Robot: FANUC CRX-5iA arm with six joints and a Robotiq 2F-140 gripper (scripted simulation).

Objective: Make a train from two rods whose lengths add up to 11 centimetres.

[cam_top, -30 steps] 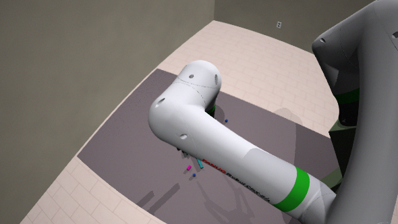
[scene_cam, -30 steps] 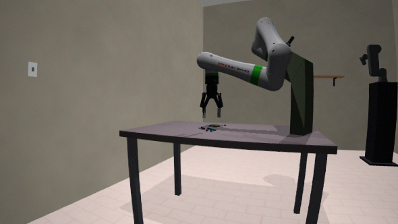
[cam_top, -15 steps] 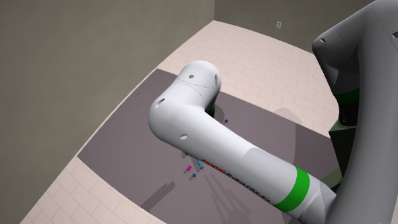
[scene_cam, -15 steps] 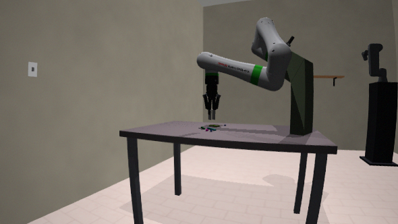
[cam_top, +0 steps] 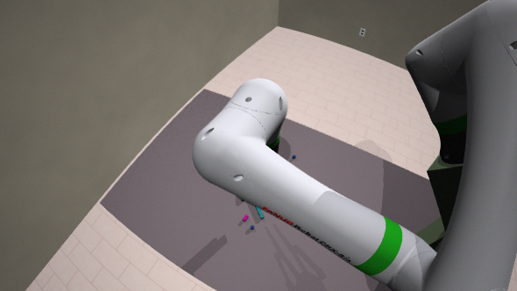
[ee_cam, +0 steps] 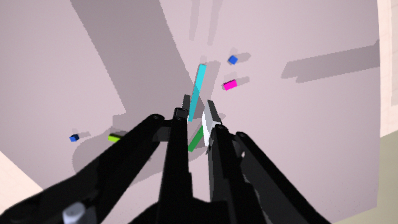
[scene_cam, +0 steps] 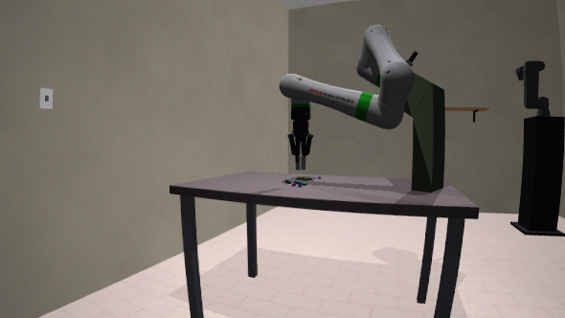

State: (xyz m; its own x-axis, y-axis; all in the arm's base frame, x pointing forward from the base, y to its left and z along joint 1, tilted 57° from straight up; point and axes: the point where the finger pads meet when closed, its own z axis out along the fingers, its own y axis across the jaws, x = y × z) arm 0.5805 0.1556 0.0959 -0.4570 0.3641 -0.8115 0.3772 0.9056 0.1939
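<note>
Now: the turquoise rod 100 mm below my hand. Also, from my hand: magenta rod (10 mm ahead, 60 mm to the left, 100 mm below); then green rod (70 mm ahead, 30 mm to the right, 100 mm below).
</note>
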